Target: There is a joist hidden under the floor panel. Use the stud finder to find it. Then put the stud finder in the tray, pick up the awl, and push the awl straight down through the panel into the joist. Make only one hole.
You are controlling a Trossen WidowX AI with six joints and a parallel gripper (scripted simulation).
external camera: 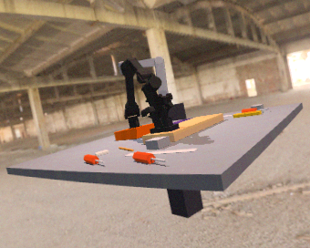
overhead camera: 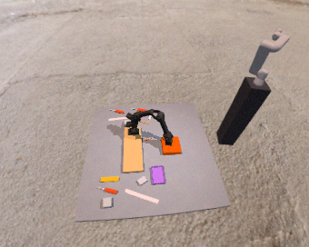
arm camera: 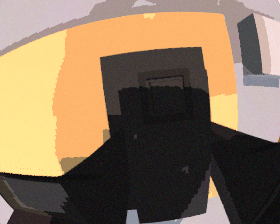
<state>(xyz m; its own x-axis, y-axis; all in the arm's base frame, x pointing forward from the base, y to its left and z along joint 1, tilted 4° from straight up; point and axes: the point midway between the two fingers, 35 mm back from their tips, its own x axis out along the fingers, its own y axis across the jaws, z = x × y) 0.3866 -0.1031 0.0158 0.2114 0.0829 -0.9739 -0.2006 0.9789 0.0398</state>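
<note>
The purple tray is 43 cm to the left of my gripper tip, 32 cm behind it and 5 cm below it. Round my gripper tip: stud finder 2 cm above, 1 cm ahead; awl 19 cm behind, 6 cm below, 3 cm to the left; yellow bar 53 cm to the left, 11 cm ahead, 6 cm below.
</note>
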